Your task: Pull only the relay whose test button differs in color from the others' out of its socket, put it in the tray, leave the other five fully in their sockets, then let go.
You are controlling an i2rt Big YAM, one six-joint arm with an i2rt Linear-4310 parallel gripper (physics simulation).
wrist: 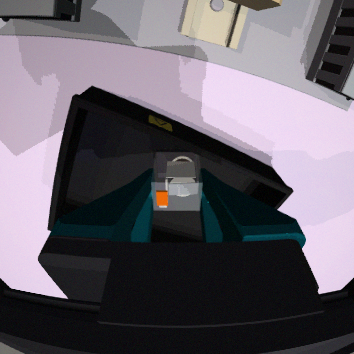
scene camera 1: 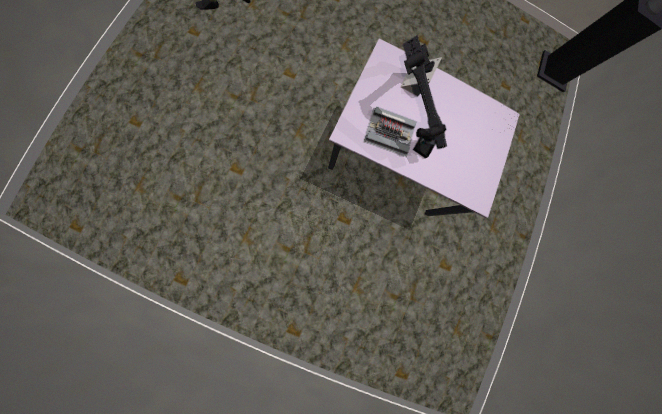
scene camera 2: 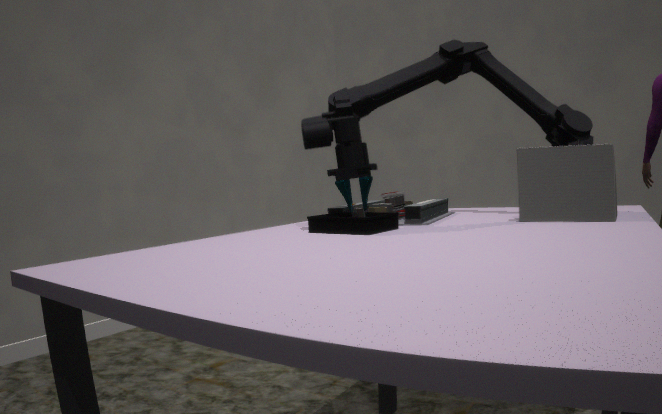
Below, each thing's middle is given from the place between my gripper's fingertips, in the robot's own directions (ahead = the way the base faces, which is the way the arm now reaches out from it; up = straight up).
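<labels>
Counting from my hand, I find the grey relay panel (wrist: 280,48) 230 mm to the right, 40 mm below and 20 mm ahead. The clear-cased relay (wrist: 176,184) is right at my hand.
</labels>
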